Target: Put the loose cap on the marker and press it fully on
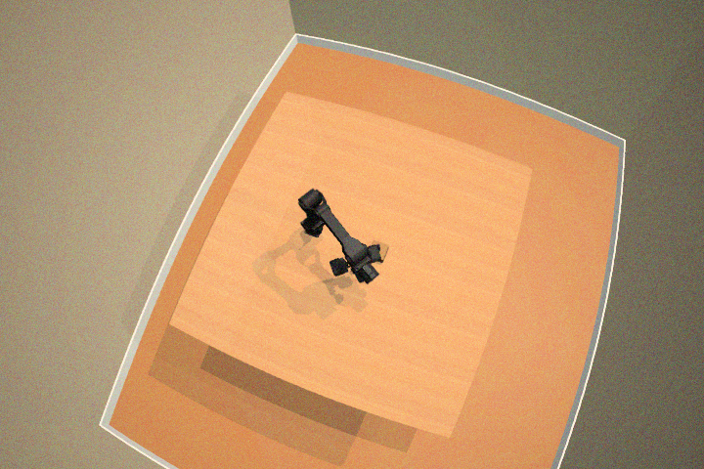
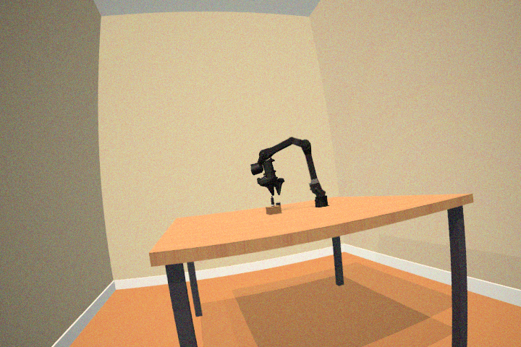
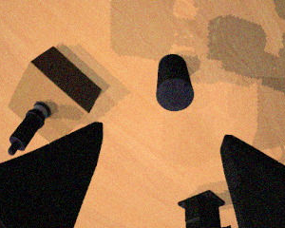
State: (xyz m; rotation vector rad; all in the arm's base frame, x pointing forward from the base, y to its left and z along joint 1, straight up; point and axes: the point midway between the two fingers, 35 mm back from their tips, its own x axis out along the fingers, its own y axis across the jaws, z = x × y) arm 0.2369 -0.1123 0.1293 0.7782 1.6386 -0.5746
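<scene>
The dark cap is 10 mm behind my gripper tip and 70 mm below it. Also, from my gripper tip: tan holder block 60 mm ahead, 100 mm to the left, 80 mm below; then marker 60 mm ahead, 100 mm to the left, 20 mm below.
</scene>
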